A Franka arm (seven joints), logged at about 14 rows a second.
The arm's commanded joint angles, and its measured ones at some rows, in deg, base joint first. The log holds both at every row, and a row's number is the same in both.
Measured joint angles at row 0:
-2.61, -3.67, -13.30, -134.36, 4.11, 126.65, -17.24
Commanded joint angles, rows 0 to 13:
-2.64, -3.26, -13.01, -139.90, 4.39, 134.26, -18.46
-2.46, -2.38, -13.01, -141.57, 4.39, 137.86, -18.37
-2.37, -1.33, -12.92, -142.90, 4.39, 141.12, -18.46
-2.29, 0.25, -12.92, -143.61, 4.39, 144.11, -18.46
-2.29, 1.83, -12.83, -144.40, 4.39, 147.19, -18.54
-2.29, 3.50, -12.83, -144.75, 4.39, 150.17, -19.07
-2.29, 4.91, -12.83, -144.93, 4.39, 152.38, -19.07
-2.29, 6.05, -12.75, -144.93, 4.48, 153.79, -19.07
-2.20, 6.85, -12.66, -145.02, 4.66, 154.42, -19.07
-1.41, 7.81, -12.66, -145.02, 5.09, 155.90, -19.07
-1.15, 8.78, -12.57, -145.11, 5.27, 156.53, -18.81
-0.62, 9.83, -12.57, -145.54, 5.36, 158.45, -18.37
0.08, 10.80, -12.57, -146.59, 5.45, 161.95, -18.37
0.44, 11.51, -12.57, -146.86, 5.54, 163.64, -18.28
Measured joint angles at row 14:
-0.70, 9.77, -12.70, -145.56, 4.16, 159.21, -18.20
